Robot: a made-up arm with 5 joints.
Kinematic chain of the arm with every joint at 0, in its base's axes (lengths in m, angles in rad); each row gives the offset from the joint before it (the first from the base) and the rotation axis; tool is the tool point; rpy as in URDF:
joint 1: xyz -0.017 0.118 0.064 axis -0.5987 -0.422 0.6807
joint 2: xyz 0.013 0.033 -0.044 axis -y
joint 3: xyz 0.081 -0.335 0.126 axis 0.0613 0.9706 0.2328
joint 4: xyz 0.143 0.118 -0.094 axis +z
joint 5: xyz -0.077 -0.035 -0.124 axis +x
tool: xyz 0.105 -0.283 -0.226 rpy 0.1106 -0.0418 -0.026
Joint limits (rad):
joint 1: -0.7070..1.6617
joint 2: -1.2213..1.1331
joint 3: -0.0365..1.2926
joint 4: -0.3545..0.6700
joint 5: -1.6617..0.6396
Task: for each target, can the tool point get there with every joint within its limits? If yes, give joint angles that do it. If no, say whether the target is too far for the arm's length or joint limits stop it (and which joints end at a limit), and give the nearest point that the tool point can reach.
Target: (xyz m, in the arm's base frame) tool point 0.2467 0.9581 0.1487
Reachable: no: joint limits stop it (at a limit: joint 1, joint 3, joint 4, joint 5) | nearest point 0.2501 0.6315 0.3008 | short by 0.360 m
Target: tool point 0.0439 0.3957 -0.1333
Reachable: no: joint limits stop it (at a limit: joint 1, joint 3, joint 4, joint 5) | nearest point 0.2273 0.3675 0.2664 | short by 0.441 m
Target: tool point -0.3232 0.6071 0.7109
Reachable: no: joint limits stop it (at a limit: joint 1, joint 2, joint 3, joint 4) | nearest point -0.0844 0.4220 0.6560 | short by 0.307 m
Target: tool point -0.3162 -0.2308 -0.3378
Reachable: yes | joints -0.4459 -0.1611 0.8356 -0.0237 -0.1471
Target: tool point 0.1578 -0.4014 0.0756
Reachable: yes | joints 0.1351 0.4673 1.0104 -0.1881 -1.0327
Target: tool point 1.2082 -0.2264 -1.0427
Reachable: no: too far | nearest point 0.4571 -0.2181 -0.3161 | short by 1.045 m
